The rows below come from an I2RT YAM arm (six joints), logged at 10 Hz.
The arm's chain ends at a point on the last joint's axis. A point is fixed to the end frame.
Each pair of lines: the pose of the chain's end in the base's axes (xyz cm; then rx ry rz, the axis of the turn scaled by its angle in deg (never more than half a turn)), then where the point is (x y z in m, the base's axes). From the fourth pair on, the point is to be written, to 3 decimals.
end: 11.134 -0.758 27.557 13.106 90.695 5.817
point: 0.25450 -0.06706 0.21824
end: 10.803 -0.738 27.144 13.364 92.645 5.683
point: 0.24912 -0.06680 0.20913
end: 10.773 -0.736 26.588 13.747 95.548 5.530
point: 0.24545 -0.06657 0.19627
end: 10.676 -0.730 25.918 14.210 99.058 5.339
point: 0.240 -0.066 0.181
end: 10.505 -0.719 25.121 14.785 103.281 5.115
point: 0.232 -0.066 0.163
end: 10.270 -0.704 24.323 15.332 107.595 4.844
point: 0.223 -0.065 0.145
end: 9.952 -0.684 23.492 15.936 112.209 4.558
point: 0.211 -0.064 0.127
